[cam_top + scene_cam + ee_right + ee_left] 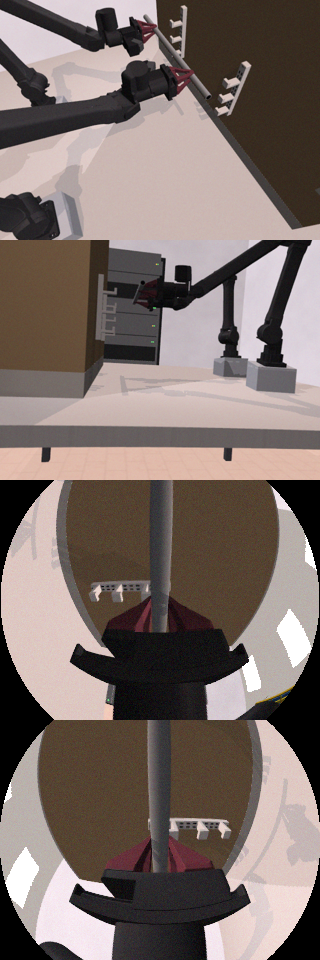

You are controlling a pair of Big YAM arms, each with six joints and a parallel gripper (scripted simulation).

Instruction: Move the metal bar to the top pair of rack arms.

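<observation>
Right now the grey metal bar is 1 cm behind my right hand and 15 cm to the left of it. Round my right hand: brown wall 31 cm ahead, 13 cm to the left, 6 cm above.
The grey metal bar lies 15 cm to the right of my left hand and 1 cm ahead of it. The rest, counted from my left hand: brown wall (33 cm ahead, 17 cm to the right, 6 cm above).
</observation>
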